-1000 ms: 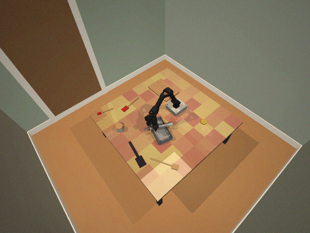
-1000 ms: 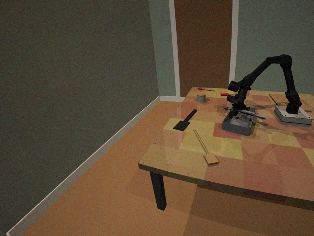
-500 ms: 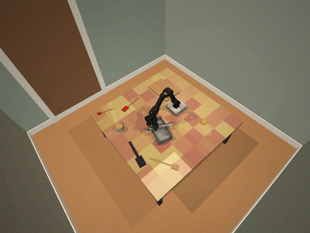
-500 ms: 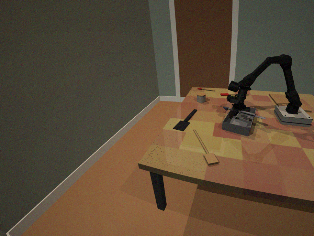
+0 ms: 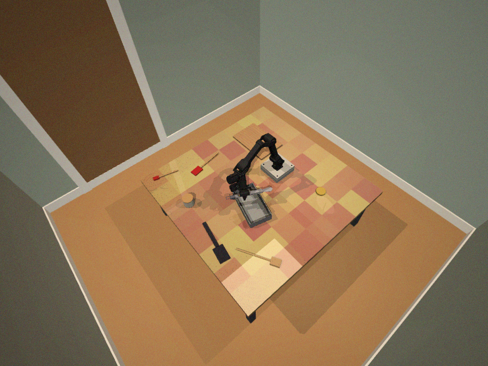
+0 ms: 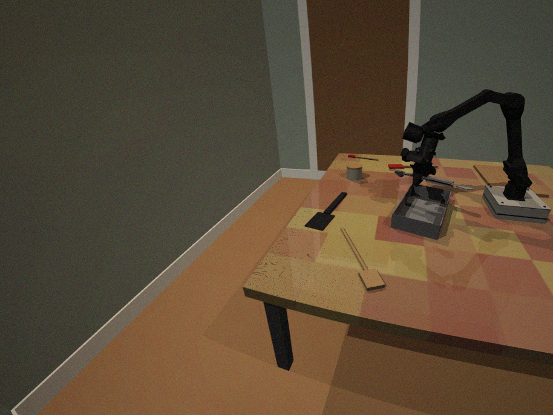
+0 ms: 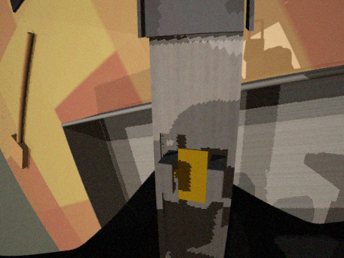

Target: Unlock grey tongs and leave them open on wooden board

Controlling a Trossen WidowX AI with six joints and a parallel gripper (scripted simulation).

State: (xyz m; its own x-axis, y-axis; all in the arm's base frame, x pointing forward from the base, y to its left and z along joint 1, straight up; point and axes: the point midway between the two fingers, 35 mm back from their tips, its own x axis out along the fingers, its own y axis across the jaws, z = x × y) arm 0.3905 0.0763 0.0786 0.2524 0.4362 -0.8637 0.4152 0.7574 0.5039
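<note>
Now: the yellow lock piece 3 cm to the right of my gripper tip, 3 cm above it and 1 cm ahead of it. Round my gripper tip: roasting tin 8 cm below, 4 cm behind, 2 cm to the left; then black spatula 32 cm ahead, 10 cm below, 9 cm to the left; then round wooden-topped pot 30 cm to the right, 28 cm ahead, 7 cm below.
</note>
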